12 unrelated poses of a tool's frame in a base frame.
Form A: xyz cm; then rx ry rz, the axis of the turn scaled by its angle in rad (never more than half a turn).
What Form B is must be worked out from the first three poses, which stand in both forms.
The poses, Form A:
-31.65 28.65 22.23 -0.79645 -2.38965 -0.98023
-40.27 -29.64 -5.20 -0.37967 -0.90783 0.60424
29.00 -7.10 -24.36 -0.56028 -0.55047 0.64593
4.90 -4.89 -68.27 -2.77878 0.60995 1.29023
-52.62 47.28 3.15 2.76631 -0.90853 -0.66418
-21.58 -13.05 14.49 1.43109 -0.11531 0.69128
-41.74 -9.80 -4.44 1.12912 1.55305 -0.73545
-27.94 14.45 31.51 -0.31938 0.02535 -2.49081
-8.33 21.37 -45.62 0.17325 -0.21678 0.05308
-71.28 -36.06 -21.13 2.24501 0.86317 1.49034
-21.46 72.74 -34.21 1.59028 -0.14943 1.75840
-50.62 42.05 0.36 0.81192 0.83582 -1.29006
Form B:
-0.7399 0.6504 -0.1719 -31.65; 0.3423 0.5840 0.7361 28.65; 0.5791 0.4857 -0.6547 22.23; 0 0 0 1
0.4686 -0.3246 -0.8216 -40.27; 0.6326 0.7724 0.0556 -29.64; 0.6166 -0.5459 0.5673 -5.20; 0 0 0 1
0.6699 -0.3988 -0.6263 29.00; 0.6816 0.6649 0.3056 -7.10; 0.2945 -0.6316 0.7172 -24.36; 0 0 0 1
0.5826 -0.3547 -0.7313 4.90; -0.3400 -0.9236 0.1771 -4.89; -0.7382 0.1455 -0.6587 -68.27; 0 0 0 1
0.7177 -0.5258 -0.4565 -52.62; -0.5946 -0.8040 -0.0086 47.28; -0.3625 0.2776 -0.8897 3.15; 0 0 0 1
0.8022 -0.5002 0.3261 -21.58; 0.3672 -0.0173 -0.9300 -13.05; 0.4708 0.8658 0.1698 14.49; 0 0 0 1
-0.0243 0.9247 0.3800 -41.74; 0.2919 0.3701 -0.8819 -9.80; -0.9561 0.0895 -0.2789 -4.44; 0 0 0 1
-0.7786 0.5822 0.2340 -27.94; -0.5869 -0.8077 0.0569 14.45; 0.2221 -0.0931 0.9706 31.51; 0 0 0 1
0.9753 -0.0710 -0.2093 -8.33; 0.0337 0.9837 -0.1767 21.37; 0.2185 0.1652 0.9618 -45.62; 0 0 0 1
0.2769 0.3107 0.9093 -71.28; 0.6341 -0.7701 0.0700 -36.06; 0.7220 0.5572 -0.4103 -21.13; 0 0 0 1
0.0504 -0.5856 0.8090 -21.46; 0.4407 -0.7139 -0.5442 72.74; 0.8962 0.3840 0.2221 -34.21; 0 0 0 1
0.0877 0.9937 0.0696 -50.62; -0.4697 0.1029 -0.8768 42.05; -0.8785 0.0442 0.4757 0.36; 0 0 0 1

